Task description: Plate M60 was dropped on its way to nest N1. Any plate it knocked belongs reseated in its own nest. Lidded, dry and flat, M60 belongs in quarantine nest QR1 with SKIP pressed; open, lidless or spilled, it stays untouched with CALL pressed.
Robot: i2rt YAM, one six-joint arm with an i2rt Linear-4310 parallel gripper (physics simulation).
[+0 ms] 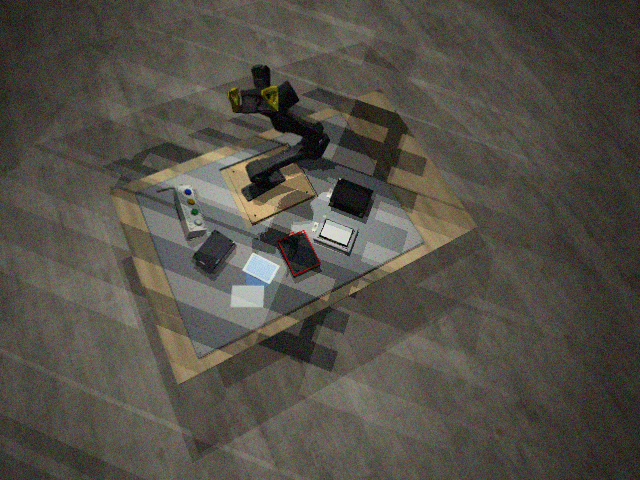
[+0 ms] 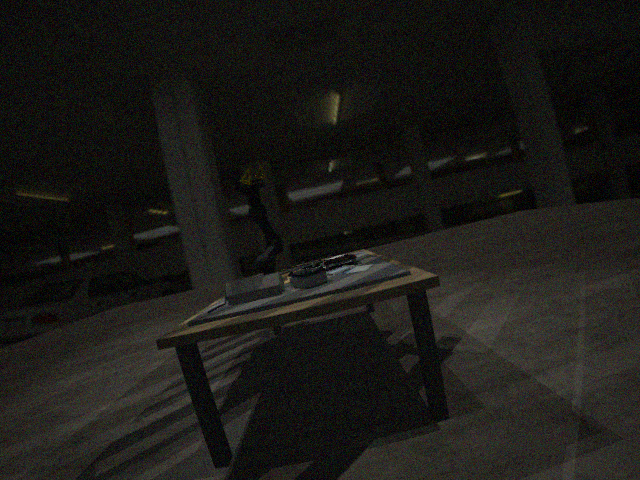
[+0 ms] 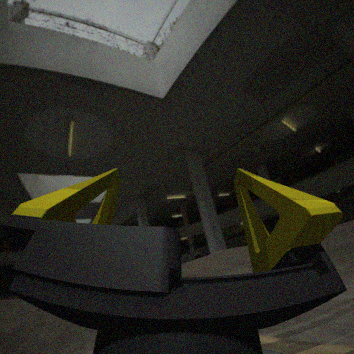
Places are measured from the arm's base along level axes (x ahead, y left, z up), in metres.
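Where they show: gripper, between the fingertips: (image 1: 244, 93) (image 2: 254, 167) (image 3: 176, 174); arm's base, origin of its link: (image 1: 263, 185).
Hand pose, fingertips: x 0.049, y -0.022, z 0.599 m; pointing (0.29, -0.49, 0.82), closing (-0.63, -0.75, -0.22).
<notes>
Each offset is from my fingertips to the top centre of the thing. "spot": to the spot under its first point. Level surfaces: height alone.
My gripper (image 1: 252, 98) (image 2: 253, 173) (image 3: 176, 174) is open and empty, high above and behind the table. A pale blue-white plate {dx +0.278, dy -0.187, dz -0.585 m} (image 1: 261, 267) lies near the front middle; its label and lid state cannot be told. A pale flat rectangle {spot: dx +0.348, dy -0.293, dz -0.591 m} (image 1: 247, 296) is in front of it, with a blue patch between. A red-rimmed dark nest {dx +0.315, dy -0.025, dz -0.553 m} (image 1: 299, 253) is to the right. A white-topped plate {dx +0.327, dy +0.159, dz -0.562 m} (image 1: 336, 232) sits in a grey nest farther right. A black box-like unit {dx +0.227, dy +0.309, dz -0.535 m} (image 1: 351, 196) is behind it. A dark unit {spot: dx +0.131, dy -0.309, dz -0.544 m} (image 1: 214, 251) stands at left. A button box {spot: dx -0.066, dy -0.304, dz -0.527 m} (image 1: 190, 210) has blue, yellow, green and white buttons.
The arm's wooden base board (image 1: 281, 206) is at the back middle. A grey mat {dz -0.599 m} (image 1: 206, 330) covers much of the wooden table (image 1: 449, 222) (image 2: 310, 310). Small white pieces {spot: dx +0.246, dy +0.106, dz -0.597 m} (image 1: 315, 226) are beside the grey nest. Shadows cross the table, and no labels are readable.
</notes>
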